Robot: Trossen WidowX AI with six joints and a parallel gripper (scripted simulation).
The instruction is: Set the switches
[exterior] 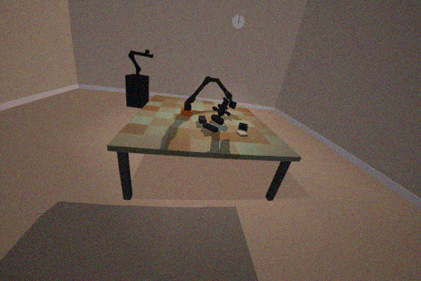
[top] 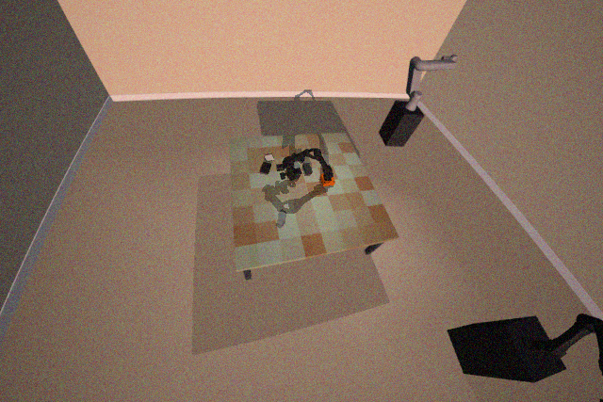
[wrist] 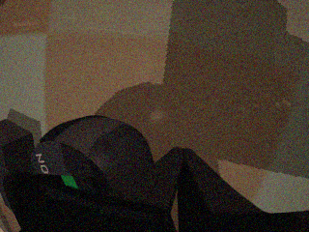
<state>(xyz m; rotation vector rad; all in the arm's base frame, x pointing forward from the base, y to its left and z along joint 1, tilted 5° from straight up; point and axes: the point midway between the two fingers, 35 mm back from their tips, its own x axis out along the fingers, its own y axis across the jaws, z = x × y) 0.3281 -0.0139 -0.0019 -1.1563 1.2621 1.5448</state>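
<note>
Now: gripper tip 260 mm to the left of the dark bar, 80 mm past it and 10 mm below it. The rest, counted from my gripper tip: grey part: 420 mm to the left, 120 mm ahead, 10 mm above; white piece: 250 mm to the right, 200 mm ahead; black box: 240 mm ahead, 120 mm to the right.
</note>
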